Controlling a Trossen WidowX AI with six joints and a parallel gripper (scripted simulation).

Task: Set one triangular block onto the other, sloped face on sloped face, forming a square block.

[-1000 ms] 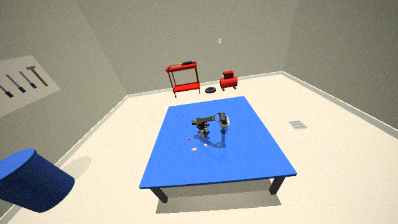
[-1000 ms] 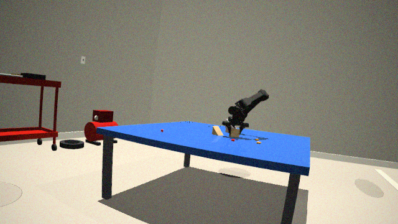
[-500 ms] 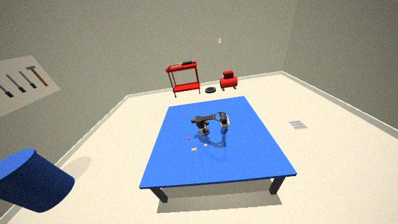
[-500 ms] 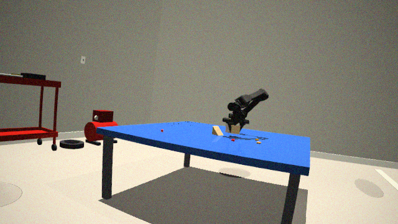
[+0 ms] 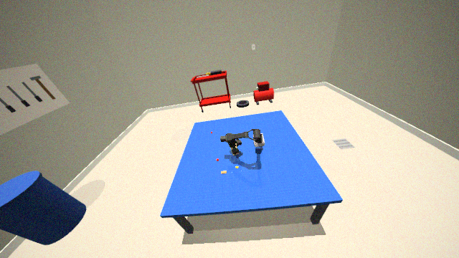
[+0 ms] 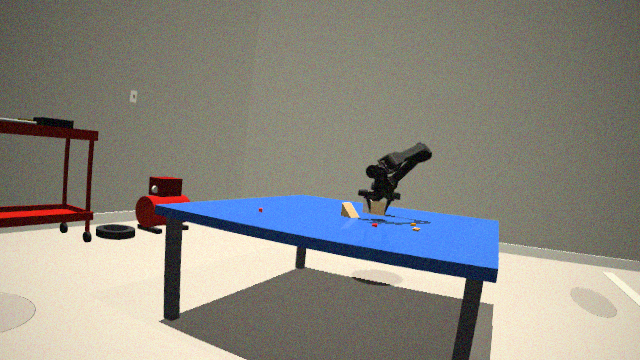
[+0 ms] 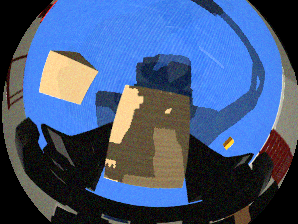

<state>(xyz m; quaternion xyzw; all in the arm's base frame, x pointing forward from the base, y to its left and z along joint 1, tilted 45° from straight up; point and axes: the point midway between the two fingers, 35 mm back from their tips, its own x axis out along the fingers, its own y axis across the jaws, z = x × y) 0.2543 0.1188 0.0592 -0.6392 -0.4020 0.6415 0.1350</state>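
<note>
Right now my gripper tip is 10 mm short of the triangular block and 10 mm below it. From my gripper tip the other things lie so: tan piece: 100 mm ahead, 210 mm to the left, 30 mm below; then orange bit: 20 mm behind, 160 mm to the left, 30 mm below.
</note>
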